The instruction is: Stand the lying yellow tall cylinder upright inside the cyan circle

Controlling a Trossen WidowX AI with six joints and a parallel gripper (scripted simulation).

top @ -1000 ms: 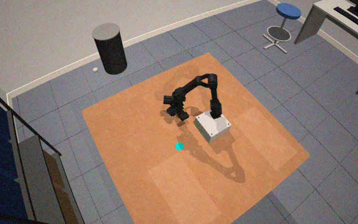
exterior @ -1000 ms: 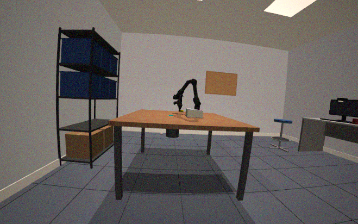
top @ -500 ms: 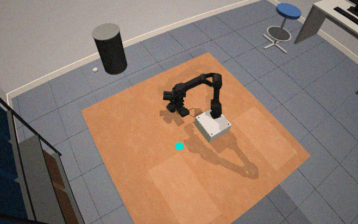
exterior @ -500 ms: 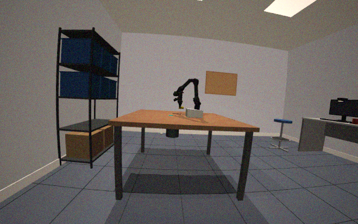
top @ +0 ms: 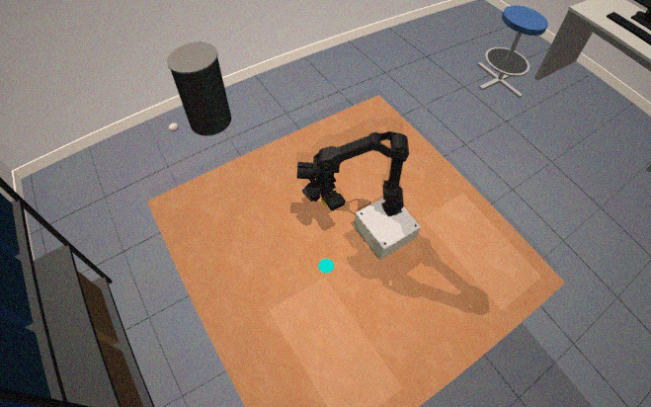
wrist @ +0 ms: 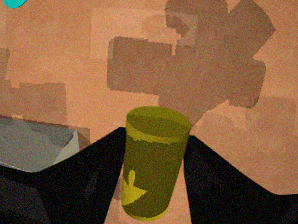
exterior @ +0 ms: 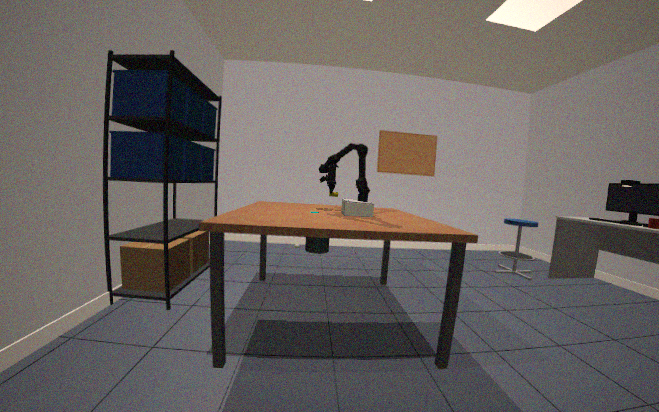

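My gripper tip is now 21 cm to the right of the cyan circle, 12 cm above it and 8 cm short of it. Round my gripper tip: yellow tall cylinder: 2 cm behind.
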